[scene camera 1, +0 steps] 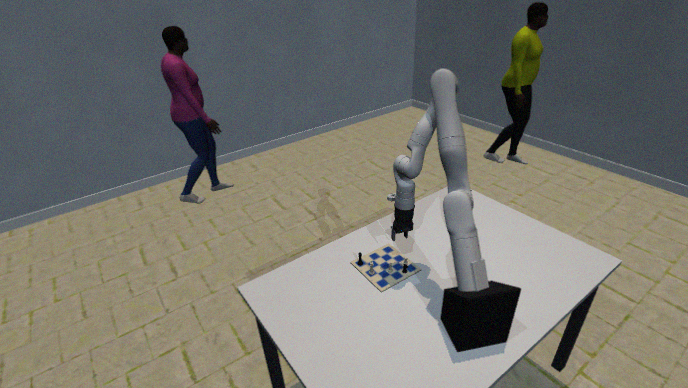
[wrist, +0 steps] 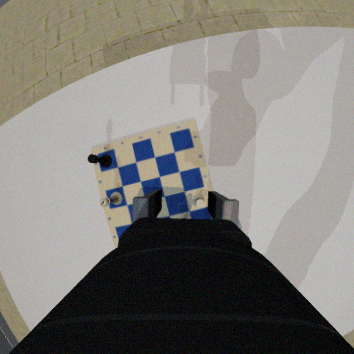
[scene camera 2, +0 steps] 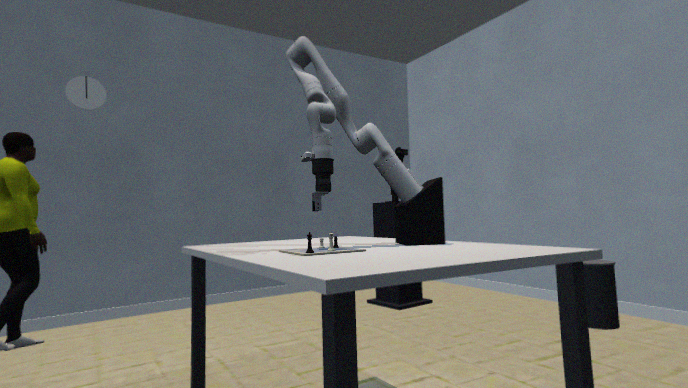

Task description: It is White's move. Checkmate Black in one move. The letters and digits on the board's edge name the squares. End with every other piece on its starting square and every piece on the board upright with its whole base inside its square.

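Places are measured from the arm's base along level axes (x ahead, y left, z up), in millimetres.
Pixels of known places: gripper, between the fingertips: (scene camera 1: 399,238) (wrist: 184,199) (scene camera 2: 316,210); arm's base, origin of its link: (scene camera 1: 472,288) (scene camera 2: 412,196).
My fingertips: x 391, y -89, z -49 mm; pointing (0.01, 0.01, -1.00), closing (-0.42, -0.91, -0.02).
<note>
For each thing: its top centre in the pictures, then the offset to it from my fingertips. Level surfaces: height alone.
- blue-and-cream board, centre of its top: (wrist: 152,188) (scene camera 2: 321,249) (scene camera 1: 385,265) 25 mm ahead, 57 mm left, 131 mm down
- tall black piece, centre of its top: (wrist: 88,157) (scene camera 2: 309,232) (scene camera 1: 360,252) 113 mm ahead, 123 mm left, 67 mm down
- white table, height of its surface: 137 mm down
My gripper (scene camera 1: 400,236) (scene camera 2: 317,207) (wrist: 184,199) is open and empty, pointing down high above the blue-and-cream board (scene camera 1: 381,288) (scene camera 2: 290,251) (wrist: 165,129). A tall black piece (scene camera 1: 360,259) (scene camera 2: 309,243) (wrist: 104,160) stands on a blue corner square. A white piece (scene camera 1: 371,268) (scene camera 2: 331,242) (wrist: 116,199) stands two rows from it along the same edge. Another white piece (scene camera 1: 391,268) stands further in and is hidden in the wrist view. A white piece (scene camera 1: 405,261) (wrist: 199,201) stands near the opposite edge, beside a black piece (scene camera 1: 405,269) (scene camera 2: 336,242). All look upright; types are too small to tell.
The board lies on a white table (scene camera 1: 320,320) (scene camera 2: 450,257). The arm's black base (scene camera 1: 480,315) (scene camera 2: 420,220) stands on the table beyond the board. Two people, one in pink (scene camera 1: 182,90) and one in yellow (scene camera 1: 524,57) (scene camera 2: 17,195), stand on the floor away from the table.
</note>
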